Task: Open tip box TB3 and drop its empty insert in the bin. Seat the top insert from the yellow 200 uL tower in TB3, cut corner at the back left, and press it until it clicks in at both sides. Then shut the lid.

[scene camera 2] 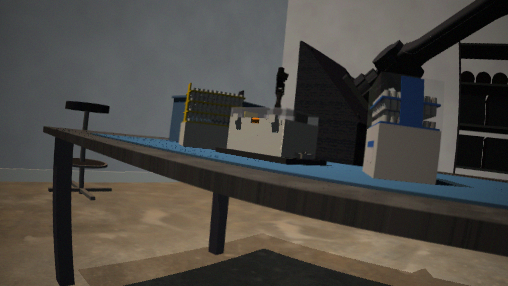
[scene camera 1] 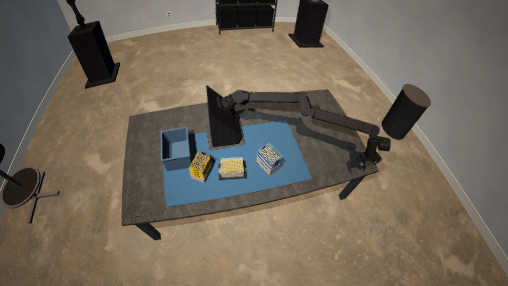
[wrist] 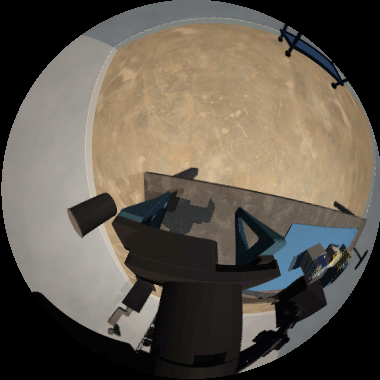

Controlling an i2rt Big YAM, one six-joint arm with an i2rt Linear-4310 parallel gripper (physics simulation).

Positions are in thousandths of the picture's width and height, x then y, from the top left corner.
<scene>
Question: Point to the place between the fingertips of my gripper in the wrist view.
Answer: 538,533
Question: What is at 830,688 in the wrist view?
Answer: A blue-and-white tip tower.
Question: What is my gripper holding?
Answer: Nothing.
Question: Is my gripper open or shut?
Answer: Open.
</scene>
